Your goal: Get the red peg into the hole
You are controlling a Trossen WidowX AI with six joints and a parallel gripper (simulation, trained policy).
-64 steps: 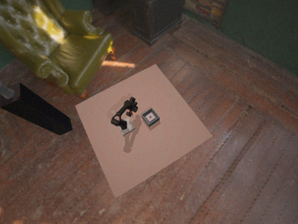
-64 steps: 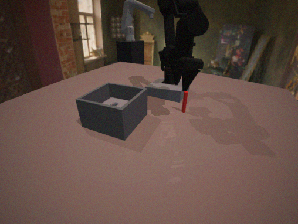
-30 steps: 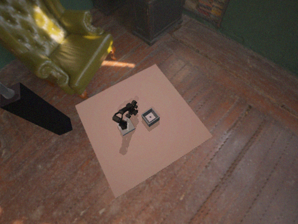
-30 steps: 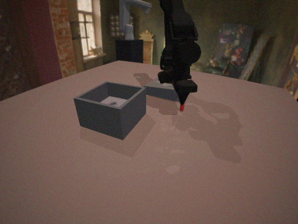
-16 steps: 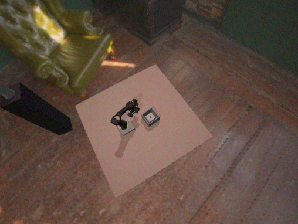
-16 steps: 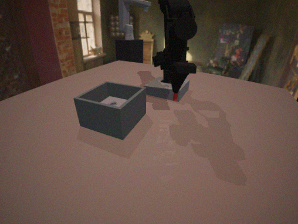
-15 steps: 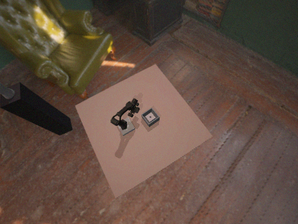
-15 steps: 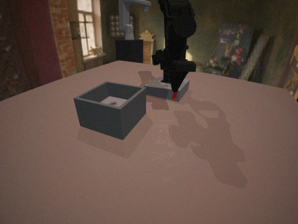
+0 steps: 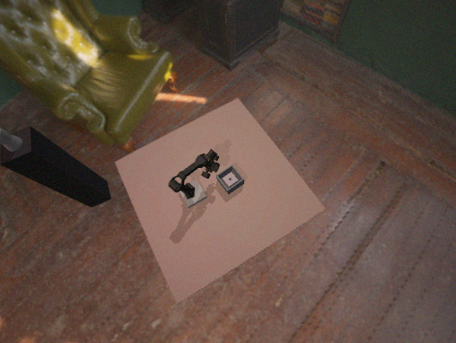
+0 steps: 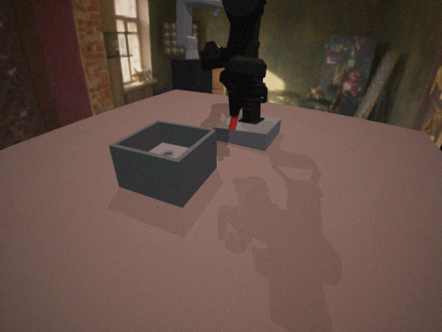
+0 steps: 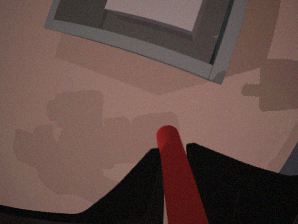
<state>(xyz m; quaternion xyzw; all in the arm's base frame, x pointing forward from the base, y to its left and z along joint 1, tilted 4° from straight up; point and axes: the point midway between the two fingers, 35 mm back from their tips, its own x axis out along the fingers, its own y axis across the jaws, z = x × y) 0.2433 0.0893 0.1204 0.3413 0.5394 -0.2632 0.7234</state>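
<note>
My gripper tip is now 10 cm to the left of the pale plate, 9 cm short of it and 9 cm above it. From my gripper tip the other things lie so: red peg 1 cm behind, 1 cm above; grey box 11 cm below, 10 cm to the right, 9 cm ahead.
</note>
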